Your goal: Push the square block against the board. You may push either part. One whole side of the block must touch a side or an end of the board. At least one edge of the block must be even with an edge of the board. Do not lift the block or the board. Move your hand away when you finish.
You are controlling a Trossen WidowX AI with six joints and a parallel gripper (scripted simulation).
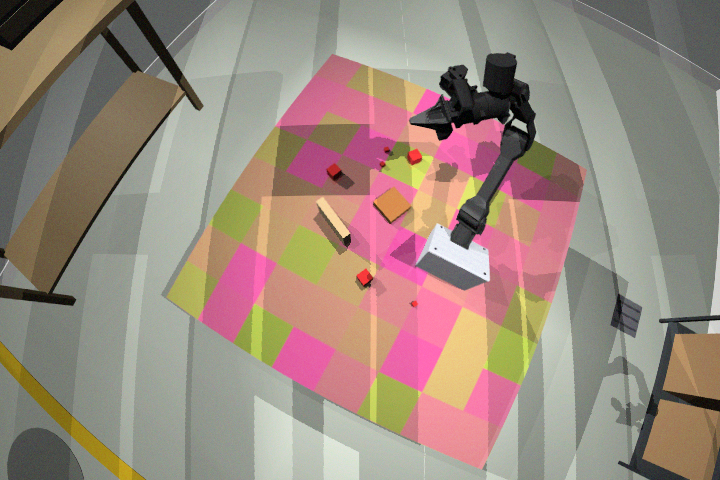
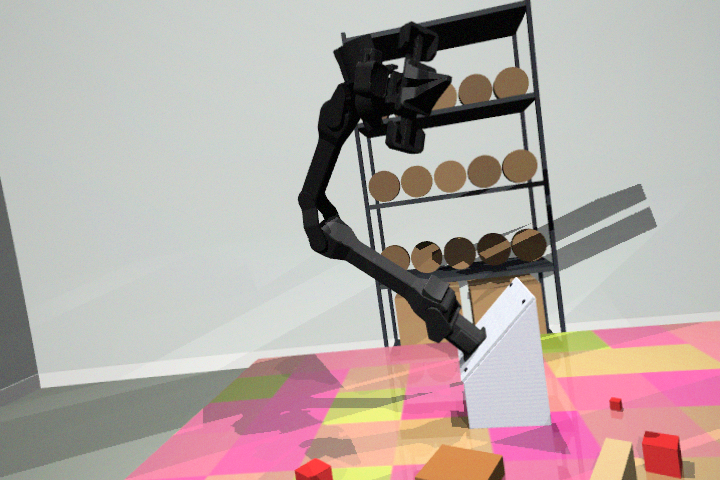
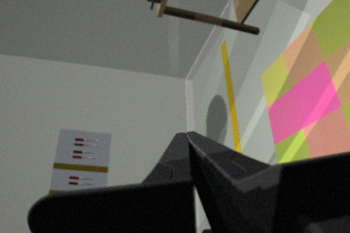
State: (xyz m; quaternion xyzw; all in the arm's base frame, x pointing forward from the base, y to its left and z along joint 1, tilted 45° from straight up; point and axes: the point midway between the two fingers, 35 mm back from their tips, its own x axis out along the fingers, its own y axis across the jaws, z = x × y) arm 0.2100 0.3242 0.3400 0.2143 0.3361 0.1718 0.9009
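The tan board is 15 cm ahead of my gripper tip, 11 cm to the left of it and 54 cm below it. Round my gripper tip: square block: 1 cm ahead, 6 cm to the right, 57 cm below.
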